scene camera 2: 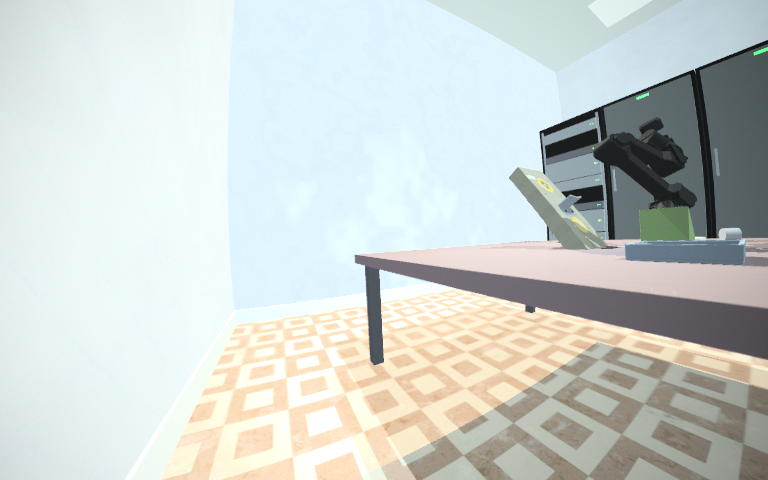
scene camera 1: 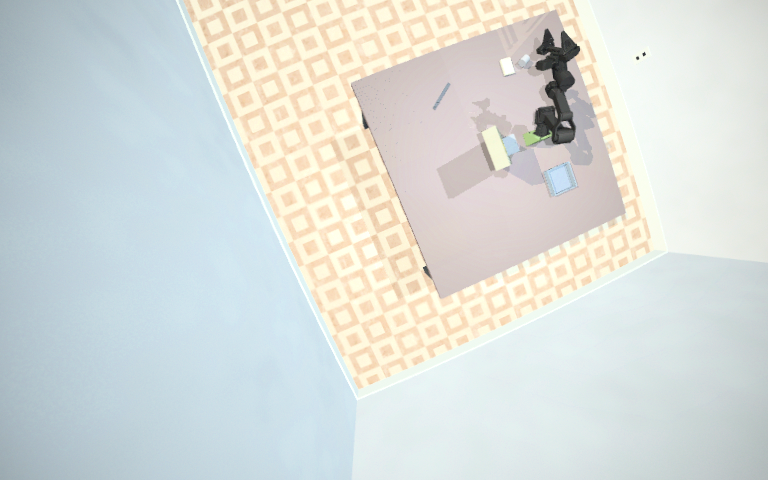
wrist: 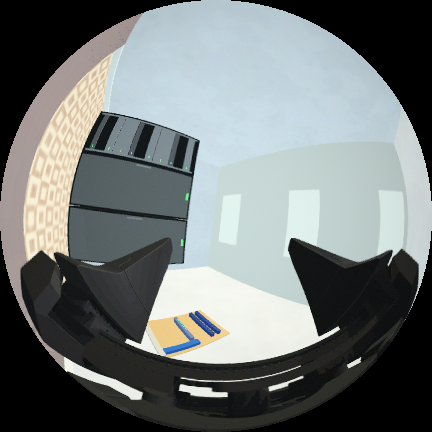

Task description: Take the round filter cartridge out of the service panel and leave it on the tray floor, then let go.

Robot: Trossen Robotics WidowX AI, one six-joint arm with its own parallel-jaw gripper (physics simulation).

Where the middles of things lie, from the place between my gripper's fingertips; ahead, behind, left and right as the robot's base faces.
The blue-grey tray (scene camera 2: 733, 252) is 140 mm behind my hand, 620 mm to the left of it and 420 mm below it.
